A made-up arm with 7 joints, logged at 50 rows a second.
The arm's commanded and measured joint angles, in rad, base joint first. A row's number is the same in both.
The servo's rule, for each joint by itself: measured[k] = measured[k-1] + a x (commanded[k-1-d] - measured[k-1]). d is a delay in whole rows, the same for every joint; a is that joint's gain. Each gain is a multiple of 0.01, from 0.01 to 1. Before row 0 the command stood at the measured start. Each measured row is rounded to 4 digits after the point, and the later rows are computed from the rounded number. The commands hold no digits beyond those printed.
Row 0, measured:
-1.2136, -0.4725, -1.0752, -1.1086, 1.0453, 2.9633, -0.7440
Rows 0 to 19, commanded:
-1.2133, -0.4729, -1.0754, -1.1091, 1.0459, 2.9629, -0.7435
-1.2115, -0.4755, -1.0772, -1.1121, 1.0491, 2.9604, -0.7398
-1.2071, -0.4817, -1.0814, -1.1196, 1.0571, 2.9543, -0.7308
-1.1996, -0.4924, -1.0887, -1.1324, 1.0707, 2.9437, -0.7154
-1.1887, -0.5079, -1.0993, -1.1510, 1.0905, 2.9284, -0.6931
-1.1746, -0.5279, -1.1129, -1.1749, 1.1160, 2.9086, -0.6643
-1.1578, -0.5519, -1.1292, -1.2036, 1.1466, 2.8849, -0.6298
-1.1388, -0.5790, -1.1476, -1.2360, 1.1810, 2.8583, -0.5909
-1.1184, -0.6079, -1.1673, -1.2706, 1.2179, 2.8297, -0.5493
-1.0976, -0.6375, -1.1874, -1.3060, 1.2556, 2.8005, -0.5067
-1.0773, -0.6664, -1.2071, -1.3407, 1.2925, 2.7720, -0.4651
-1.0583, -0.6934, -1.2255, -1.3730, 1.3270, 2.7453, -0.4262
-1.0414, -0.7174, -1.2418, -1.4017, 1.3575, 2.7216, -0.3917
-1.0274, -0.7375, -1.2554, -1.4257, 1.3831, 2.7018, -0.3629
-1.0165, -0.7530, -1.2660, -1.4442, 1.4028, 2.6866, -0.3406
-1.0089, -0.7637, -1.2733, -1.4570, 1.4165, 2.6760, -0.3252
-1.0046, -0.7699, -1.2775, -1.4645, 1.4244, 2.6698, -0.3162
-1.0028, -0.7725, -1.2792, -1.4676, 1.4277, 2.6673, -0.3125
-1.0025, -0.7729, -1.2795, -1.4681, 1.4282, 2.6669, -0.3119
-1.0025, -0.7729, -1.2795, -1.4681, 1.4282, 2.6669, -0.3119
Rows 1 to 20, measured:
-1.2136, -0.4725, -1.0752, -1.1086, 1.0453, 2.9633, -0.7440
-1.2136, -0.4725, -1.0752, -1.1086, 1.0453, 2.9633, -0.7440
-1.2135, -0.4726, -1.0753, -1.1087, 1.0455, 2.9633, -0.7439
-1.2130, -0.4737, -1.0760, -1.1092, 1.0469, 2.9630, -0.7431
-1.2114, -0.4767, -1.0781, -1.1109, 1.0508, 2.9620, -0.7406
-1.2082, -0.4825, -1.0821, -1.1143, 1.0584, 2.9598, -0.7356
-1.2029, -0.4919, -1.0886, -1.1202, 1.0706, 2.9560, -0.7271
-1.1953, -0.5052, -1.0978, -1.1290, 1.0879, 2.9503, -0.7145
-1.1852, -0.5225, -1.1097, -1.1409, 1.1102, 2.9425, -0.6976
-1.1727, -0.5434, -1.1241, -1.1561, 1.1371, 2.9324, -0.6763
-1.1580, -0.5673, -1.1405, -1.1744, 1.1678, 2.9201, -0.6509
-1.1417, -0.5933, -1.1583, -1.1955, 1.2012, 2.9057, -0.6221
-1.1243, -0.6203, -1.1768, -1.2187, 1.2359, 2.8897, -0.5907
-1.1065, -0.6473, -1.1953, -1.2434, 1.2705, 2.8724, -0.5578
-1.0889, -0.6732, -1.2130, -1.2687, 1.3036, 2.8543, -0.5246
-1.0723, -0.6970, -1.2291, -1.2938, 1.3338, 2.8360, -0.4923
-1.0572, -0.7177, -1.2431, -1.3179, 1.3600, 2.8181, -0.4620
-1.0442, -0.7347, -1.2546, -1.3402, 1.3815, 2.8010, -0.4346
-1.0335, -0.7477, -1.2633, -1.3601, 1.3978, 2.7853, -0.4109
-1.0252, -0.7569, -1.2693, -1.3773, 1.4092, 2.7711, -0.3912
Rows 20 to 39, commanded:
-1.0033, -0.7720, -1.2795, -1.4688, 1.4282, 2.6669, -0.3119
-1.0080, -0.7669, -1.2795, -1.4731, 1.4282, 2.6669, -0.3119
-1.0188, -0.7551, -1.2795, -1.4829, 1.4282, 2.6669, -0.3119
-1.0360, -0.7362, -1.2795, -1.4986, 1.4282, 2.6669, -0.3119
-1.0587, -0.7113, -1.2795, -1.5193, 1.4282, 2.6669, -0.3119
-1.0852, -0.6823, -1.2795, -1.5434, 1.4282, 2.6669, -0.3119
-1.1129, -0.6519, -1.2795, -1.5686, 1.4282, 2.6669, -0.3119
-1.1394, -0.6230, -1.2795, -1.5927, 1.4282, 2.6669, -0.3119
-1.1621, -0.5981, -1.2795, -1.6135, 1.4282, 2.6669, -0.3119
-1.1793, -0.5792, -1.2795, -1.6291, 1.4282, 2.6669, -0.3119
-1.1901, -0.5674, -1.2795, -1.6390, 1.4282, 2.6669, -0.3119
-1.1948, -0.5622, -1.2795, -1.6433, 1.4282, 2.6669, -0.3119
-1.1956, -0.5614, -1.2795, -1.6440, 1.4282, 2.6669, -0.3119
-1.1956, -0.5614, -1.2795, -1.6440, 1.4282, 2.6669, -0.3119
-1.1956, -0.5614, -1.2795, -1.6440, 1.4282, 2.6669, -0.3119
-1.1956, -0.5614, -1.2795, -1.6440, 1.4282, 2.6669, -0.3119
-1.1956, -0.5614, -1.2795, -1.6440, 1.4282, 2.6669, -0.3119
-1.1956, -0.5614, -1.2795, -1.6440, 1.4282, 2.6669, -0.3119
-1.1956, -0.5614, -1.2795, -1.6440, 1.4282, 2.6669, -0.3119
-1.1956, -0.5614, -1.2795, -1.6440, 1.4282, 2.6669, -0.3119
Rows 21 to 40, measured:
-1.0191, -0.7628, -1.2732, -1.3918, 1.4164, 2.7586, -0.3753
-1.0146, -0.7665, -1.2756, -1.4040, 1.4209, 2.7476, -0.3626
-1.0115, -0.7685, -1.2771, -1.4144, 1.4237, 2.7379, -0.3525
-1.0106, -0.7679, -1.2780, -1.4238, 1.4254, 2.7294, -0.3444
-1.0128, -0.7632, -1.2786, -1.4333, 1.4265, 2.7219, -0.3379
-1.0191, -0.7532, -1.2789, -1.4437, 1.4271, 2.7153, -0.3327
-1.0298, -0.7377, -1.2791, -1.4558, 1.4275, 2.7095, -0.3285
-1.0448, -0.7172, -1.2793, -1.4698, 1.4278, 2.7044, -0.3252
-1.0632, -0.6930, -1.2794, -1.4856, 1.4280, 2.6999, -0.3225
-1.0838, -0.6671, -1.2794, -1.5027, 1.4281, 2.6959, -0.3204
-1.1049, -0.6416, -1.2794, -1.5204, 1.4281, 2.6924, -0.3187
-1.1250, -0.6185, -1.2794, -1.5378, 1.4281, 2.6893, -0.3173
-1.1426, -0.5996, -1.2794, -1.5540, 1.4281, 2.6866, -0.3162
-1.1567, -0.5858, -1.2794, -1.5683, 1.4281, 2.6842, -0.3153
-1.1672, -0.5768, -1.2794, -1.5804, 1.4281, 2.6821, -0.3146
-1.1749, -0.5711, -1.2794, -1.5906, 1.4281, 2.6803, -0.3141
-1.1805, -0.5675, -1.2794, -1.5991, 1.4281, 2.6787, -0.3137
-1.1846, -0.5652, -1.2794, -1.6063, 1.4281, 2.6773, -0.3133
-1.1876, -0.5638, -1.2794, -1.6123, 1.4281, 2.6761, -0.3130
-1.1898, -0.5629, -1.2794, -1.6174, 1.4281, 2.6750, -0.3128

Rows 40 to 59, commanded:
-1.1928, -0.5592, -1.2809, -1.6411, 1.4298, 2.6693, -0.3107
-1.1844, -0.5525, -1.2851, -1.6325, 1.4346, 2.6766, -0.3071
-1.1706, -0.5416, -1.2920, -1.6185, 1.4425, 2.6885, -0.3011
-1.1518, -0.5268, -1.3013, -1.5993, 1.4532, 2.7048, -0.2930
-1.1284, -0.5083, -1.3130, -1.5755, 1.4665, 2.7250, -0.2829
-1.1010, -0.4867, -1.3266, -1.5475, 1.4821, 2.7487, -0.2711
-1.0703, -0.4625, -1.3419, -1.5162, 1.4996, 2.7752, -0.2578
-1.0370, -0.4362, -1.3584, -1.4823, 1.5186, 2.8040, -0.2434
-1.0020, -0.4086, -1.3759, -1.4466, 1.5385, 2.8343, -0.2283
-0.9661, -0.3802, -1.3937, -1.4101, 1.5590, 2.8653, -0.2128
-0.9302, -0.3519, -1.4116, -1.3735, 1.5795, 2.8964, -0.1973
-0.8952, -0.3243, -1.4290, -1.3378, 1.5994, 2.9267, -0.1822
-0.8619, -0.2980, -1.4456, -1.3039, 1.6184, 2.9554, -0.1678
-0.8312, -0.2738, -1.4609, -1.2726, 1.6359, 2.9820, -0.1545
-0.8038, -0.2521, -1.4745, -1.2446, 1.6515, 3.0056, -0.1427
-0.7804, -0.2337, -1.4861, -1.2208, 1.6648, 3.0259, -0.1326
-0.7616, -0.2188, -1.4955, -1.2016, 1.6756, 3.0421, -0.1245
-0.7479, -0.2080, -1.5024, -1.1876, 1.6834, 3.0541, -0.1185
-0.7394, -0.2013, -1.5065, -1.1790, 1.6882, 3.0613, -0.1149
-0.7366, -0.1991, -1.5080, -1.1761, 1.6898, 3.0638, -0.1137
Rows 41 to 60, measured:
-1.1914, -0.5623, -1.2794, -1.6217, 1.4281, 2.6740, -0.3126
-1.1925, -0.5620, -1.2794, -1.6253, 1.4281, 2.6731, -0.3125
-1.1926, -0.5610, -1.2800, -1.6278, 1.4287, 2.6726, -0.3121
-1.1904, -0.5579, -1.2819, -1.6286, 1.4309, 2.6731, -0.3111
-1.1851, -0.5519, -1.2857, -1.6270, 1.4353, 2.6749, -0.3091
-1.1761, -0.5426, -1.2916, -1.6226, 1.4421, 2.6785, -0.3059
-1.1632, -0.5299, -1.2997, -1.6151, 1.4514, 2.6841, -0.3013
-1.1464, -0.5139, -1.3099, -1.6043, 1.4631, 2.6919, -0.2953
-1.1259, -0.4949, -1.3221, -1.5902, 1.4770, 2.7019, -0.2878
-1.1019, -0.4732, -1.3359, -1.5729, 1.4928, 2.7142, -0.2789
-1.0749, -0.4493, -1.3511, -1.5527, 1.5102, 2.7286, -0.2688
-1.0455, -0.4237, -1.3673, -1.5299, 1.5287, 2.7450, -0.2576
-1.0144, -0.3971, -1.3841, -1.5049, 1.5480, 2.7632, -0.2455
-0.9822, -0.3702, -1.4012, -1.4782, 1.5675, 2.7828, -0.2328
-0.9497, -0.3435, -1.4181, -1.4503, 1.5868, 2.8035, -0.2198
-0.9177, -0.3177, -1.4344, -1.4219, 1.6055, 2.8249, -0.2067
-0.8869, -0.2934, -1.4496, -1.3935, 1.6230, 2.8466, -0.1939
-0.8581, -0.2713, -1.4635, -1.3659, 1.6389, 2.8681, -0.1816
-0.8320, -0.2519, -1.4757, -1.3396, 1.6528, 2.8890, -0.1702
-0.8093, -0.2357, -1.4858, -1.3153, 1.6644, 2.9088, -0.1599

